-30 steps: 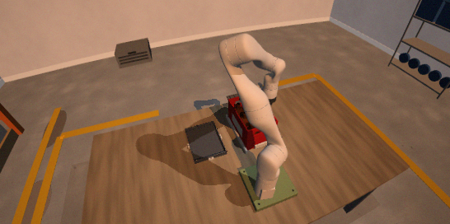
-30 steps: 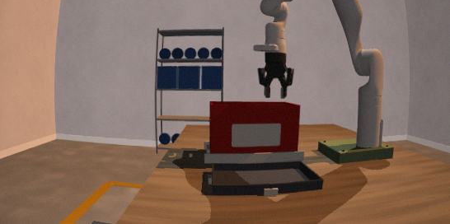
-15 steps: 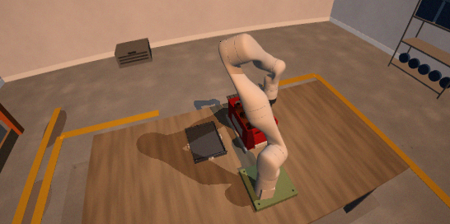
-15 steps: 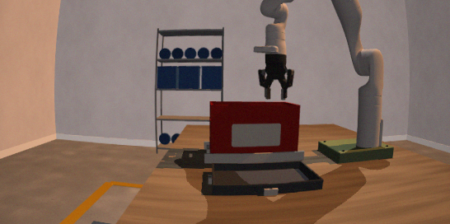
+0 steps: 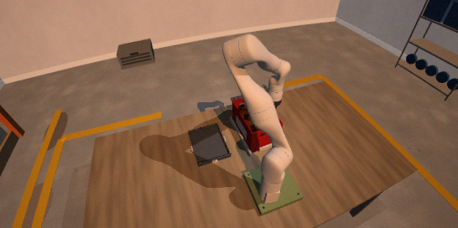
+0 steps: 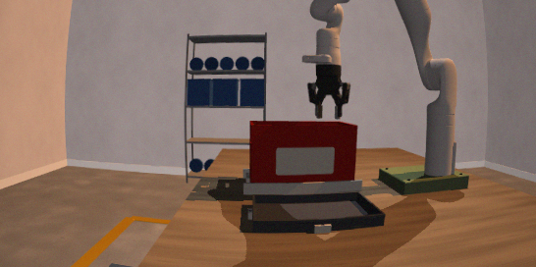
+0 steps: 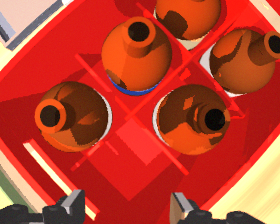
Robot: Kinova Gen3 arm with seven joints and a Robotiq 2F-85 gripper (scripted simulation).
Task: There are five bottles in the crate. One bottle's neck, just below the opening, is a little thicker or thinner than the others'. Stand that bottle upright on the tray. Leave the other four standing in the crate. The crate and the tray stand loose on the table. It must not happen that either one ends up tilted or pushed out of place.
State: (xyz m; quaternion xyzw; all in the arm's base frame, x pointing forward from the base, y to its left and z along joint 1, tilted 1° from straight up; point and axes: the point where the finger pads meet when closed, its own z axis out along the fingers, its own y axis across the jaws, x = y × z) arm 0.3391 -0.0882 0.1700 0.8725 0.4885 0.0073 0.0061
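My gripper is now 8 cm short of the red crate, 6 cm to the right of it and 12 cm above it. The rest, counted from my hand: dark tray (2 cm ahead, 35 cm to the left, 19 cm below).
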